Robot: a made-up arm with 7 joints. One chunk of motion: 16 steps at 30 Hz.
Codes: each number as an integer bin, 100 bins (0 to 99) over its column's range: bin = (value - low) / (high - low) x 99, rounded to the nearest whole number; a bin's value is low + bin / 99 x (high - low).
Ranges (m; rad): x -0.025..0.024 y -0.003..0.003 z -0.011..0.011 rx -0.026..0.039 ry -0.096..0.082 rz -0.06..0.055
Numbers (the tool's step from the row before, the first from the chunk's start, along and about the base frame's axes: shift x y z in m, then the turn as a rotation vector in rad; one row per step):
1: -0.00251 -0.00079 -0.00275 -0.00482 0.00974 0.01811
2: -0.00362 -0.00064 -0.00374 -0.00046 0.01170 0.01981
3: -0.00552 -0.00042 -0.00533 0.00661 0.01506 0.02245
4: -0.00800 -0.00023 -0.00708 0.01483 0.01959 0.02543
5: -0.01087 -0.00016 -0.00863 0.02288 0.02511 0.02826
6: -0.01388 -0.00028 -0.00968 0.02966 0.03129 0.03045
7: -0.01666 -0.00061 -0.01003 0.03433 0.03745 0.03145
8: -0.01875 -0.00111 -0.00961 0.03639 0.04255 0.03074
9: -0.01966 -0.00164 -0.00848 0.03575 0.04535 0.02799
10: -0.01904 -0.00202 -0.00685 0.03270 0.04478 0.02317
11: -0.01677 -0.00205 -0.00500 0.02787 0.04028 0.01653
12: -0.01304 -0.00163 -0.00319 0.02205 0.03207 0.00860
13: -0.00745 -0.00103 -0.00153 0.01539 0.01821 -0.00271
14: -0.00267 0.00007 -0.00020 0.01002 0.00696 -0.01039
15: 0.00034 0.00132 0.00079 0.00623 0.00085 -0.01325
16: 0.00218 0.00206 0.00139 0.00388 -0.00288 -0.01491
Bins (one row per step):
1: 45 36 37 32 59 67
2: 43 39 33 39 60 69
3: 39 43 26 50 62 71
4: 34 46 18 62 64 74
5: 29 47 11 74 67 76
6: 22 45 6 85 71 78
7: 17 39 4 92 74 79
8: 13 31 6 95 77 78
9: 11 22 11 94 79 76
10: 12 16 19 89 78 72
11: 17 16 27 82 76 66
12: 24 23 35 73 71 59
13: 35 33 43 63 64 49
14: 45 51 49 55 57 43
15: 51 71 53 49 54 40
16: 55 83 56 46 52 39

